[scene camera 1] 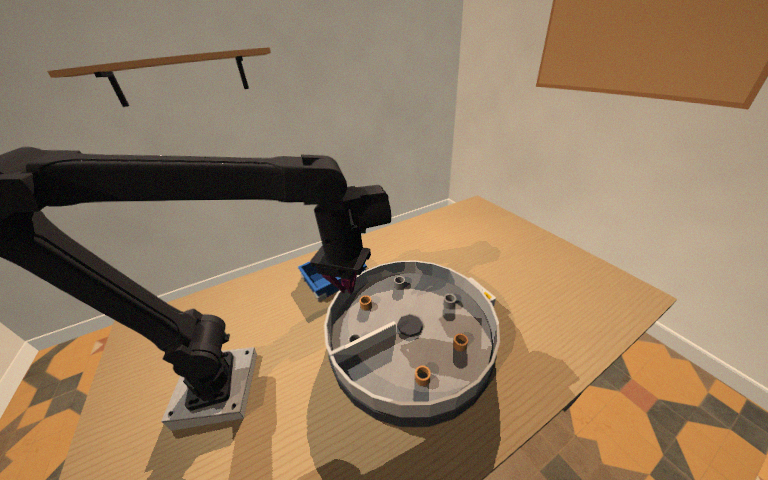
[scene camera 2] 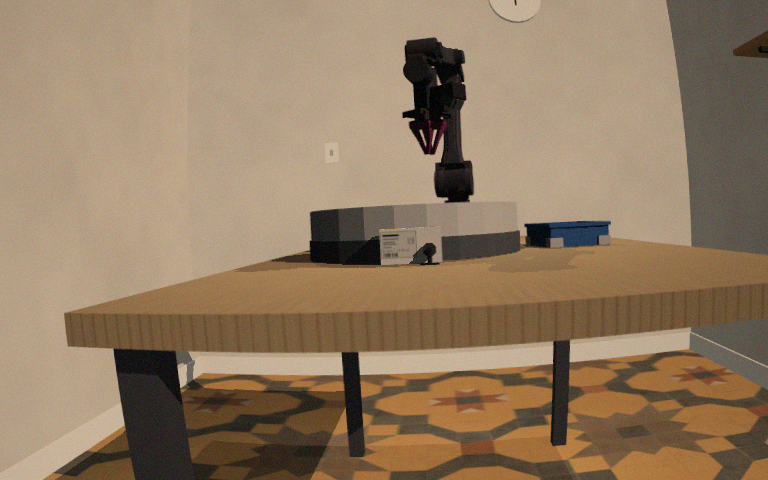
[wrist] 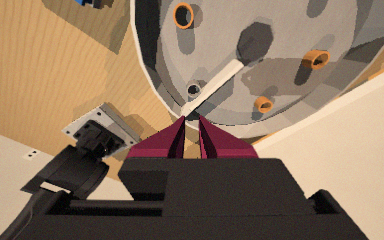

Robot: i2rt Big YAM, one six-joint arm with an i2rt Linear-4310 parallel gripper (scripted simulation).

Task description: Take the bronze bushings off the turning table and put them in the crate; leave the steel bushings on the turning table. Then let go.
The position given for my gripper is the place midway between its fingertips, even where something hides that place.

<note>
In view: my gripper [scene camera 1: 348, 291], a blue crate [scene camera 2: 584, 233] and a grey turning table [scene camera 1: 387, 369].
My gripper also shows in scene camera 2 [scene camera 2: 429, 154] and in the wrist view [wrist: 192, 120]. The blue crate shows as well in scene camera 1 [scene camera 1: 323, 288]. The grey turning table also shows in the wrist view [wrist: 271, 47].
</note>
